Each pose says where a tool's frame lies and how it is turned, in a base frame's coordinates. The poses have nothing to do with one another.
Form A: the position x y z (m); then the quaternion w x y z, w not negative.
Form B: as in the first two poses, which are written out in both.
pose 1, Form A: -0.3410 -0.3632 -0.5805 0.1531 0.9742 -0.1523 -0.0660
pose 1, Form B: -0.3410 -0.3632 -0.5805 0.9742 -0.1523 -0.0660 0.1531
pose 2, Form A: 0.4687 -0.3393 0.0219 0.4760 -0.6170 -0.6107 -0.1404
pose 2, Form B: 0.4687 -0.3393 0.0219 -0.6170 -0.6107 -0.1404 0.4760
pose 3, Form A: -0.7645 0.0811 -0.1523 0.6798 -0.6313 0.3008 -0.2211
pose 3, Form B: -0.7645 0.0811 -0.1523 -0.6313 0.3008 -0.2211 0.6798
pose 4, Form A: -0.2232 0.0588 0.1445 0.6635 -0.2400 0.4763 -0.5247
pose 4, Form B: -0.2232 0.0588 0.1445 -0.2400 0.4763 -0.5247 0.6635
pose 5, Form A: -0.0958 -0.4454 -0.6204 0.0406 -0.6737 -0.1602 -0.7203
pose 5, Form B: -0.0958 -0.4454 -0.6204 -0.6737 -0.1602 -0.7203 0.0406
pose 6, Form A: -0.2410 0.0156 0.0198 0.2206 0.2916 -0.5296 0.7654
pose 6, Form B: -0.2410 0.0156 0.0198 0.2916 -0.5296 0.7654 0.2206
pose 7, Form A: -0.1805 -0.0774 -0.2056 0.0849 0.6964 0.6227 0.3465
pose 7, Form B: -0.1805 -0.0774 -0.2056 0.6964 0.6227 0.3465 0.0849
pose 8, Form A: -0.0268 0.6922 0.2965 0.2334 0.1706 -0.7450 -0.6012
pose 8, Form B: -0.0268 0.6922 0.2965 0.1706 -0.7450 -0.6012 0.2334
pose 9, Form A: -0.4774 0.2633 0.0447 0.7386 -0.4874 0.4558 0.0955
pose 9, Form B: -0.4774 0.2633 0.0447 -0.4874 0.4558 0.0955 0.7386
